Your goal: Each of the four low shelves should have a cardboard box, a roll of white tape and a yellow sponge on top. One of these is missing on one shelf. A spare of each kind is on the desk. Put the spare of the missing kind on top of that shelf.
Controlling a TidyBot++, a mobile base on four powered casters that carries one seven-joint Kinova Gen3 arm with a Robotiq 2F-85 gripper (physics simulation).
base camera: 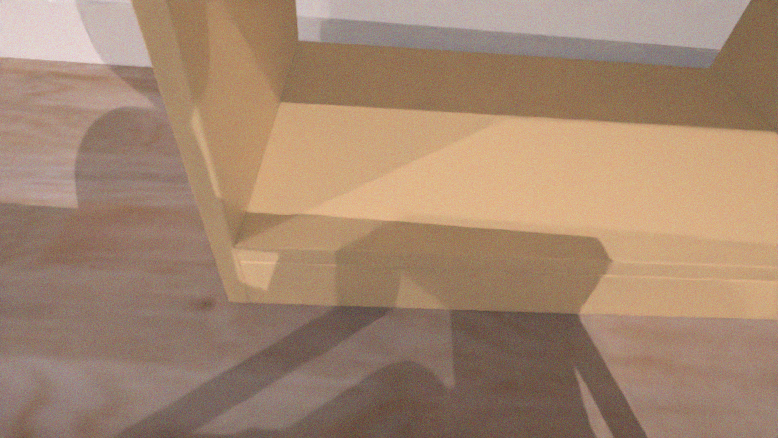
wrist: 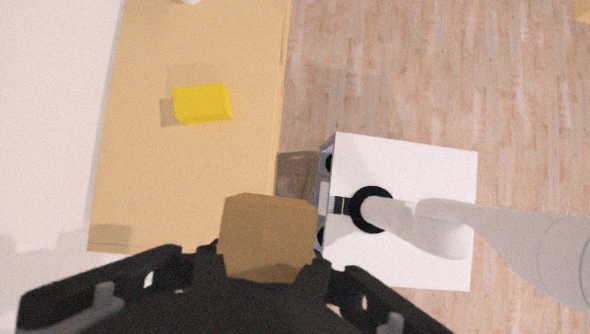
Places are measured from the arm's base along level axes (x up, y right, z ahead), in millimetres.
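Where they show: gripper, between the fingertips: (wrist: 267,249); arm's base, origin of its link: (wrist: 373,209).
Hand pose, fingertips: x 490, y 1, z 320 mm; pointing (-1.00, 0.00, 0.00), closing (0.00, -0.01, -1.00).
Note:
Each offset is from my fingertips to the top centre of the thing. "spot": to the spot under its first point. Level surfaces: height alone.
My gripper (wrist: 267,249) is shut on a brown cardboard box {dx +55, dy -3, dz +0 mm} (wrist: 269,232), at the bottom middle of the wrist view. A low wooden shelf (wrist: 187,170) (base camera: 179,136) stands beside the base; its top fills the left of the wrist view, and its left side panel and lower board show in the base view. A yellow sponge {dx -231, dy +194, dz +179 mm} (wrist: 202,104) lies on the shelf top. Part of a white roll of tape {spot: dx -268, dy +437, dz +256 mm} (wrist: 190,1) shows on the same top at the upper edge of the wrist view. The held box is above and near the shelf's front edge, clear of the sponge.
The white mobile base (wrist: 425,167) with the pale arm (wrist: 520,240) stands right of the shelf in the wrist view. A white wall (wrist: 50,125) runs behind the shelf. A corner of another wooden piece (wrist: 582,11) shows at the top right. Wooden floor {dx -887 mm} (wrist: 430,75) lies between them.

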